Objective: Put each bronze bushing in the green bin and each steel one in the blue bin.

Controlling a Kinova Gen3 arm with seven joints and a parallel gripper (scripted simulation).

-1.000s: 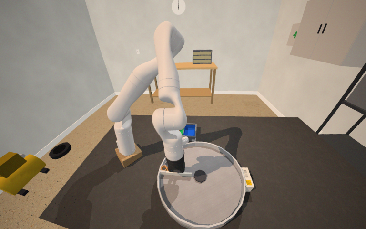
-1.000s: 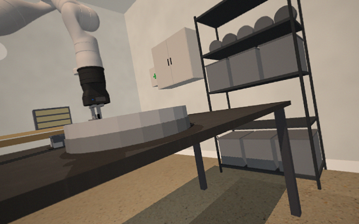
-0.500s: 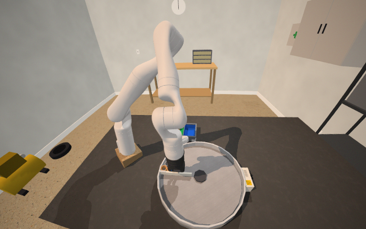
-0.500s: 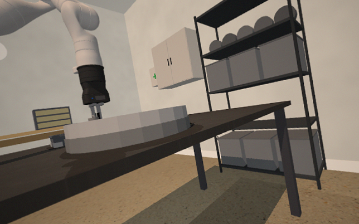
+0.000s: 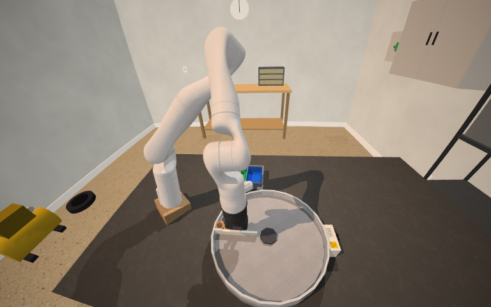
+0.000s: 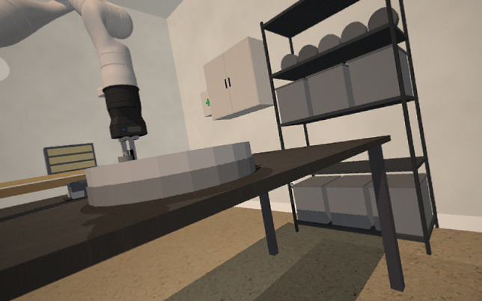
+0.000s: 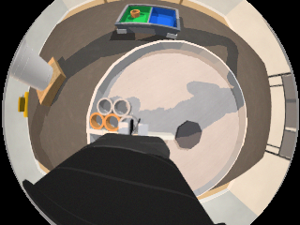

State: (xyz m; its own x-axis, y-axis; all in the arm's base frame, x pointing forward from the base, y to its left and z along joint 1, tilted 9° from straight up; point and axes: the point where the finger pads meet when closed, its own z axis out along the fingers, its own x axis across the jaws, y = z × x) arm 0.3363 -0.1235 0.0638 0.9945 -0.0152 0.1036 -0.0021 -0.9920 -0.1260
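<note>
My hand is 340 mm to the right of the green bin and 70 mm above it. Also, from my hand: turntable 110 mm ahead, 40 mm below, 20 mm to the right.
</note>
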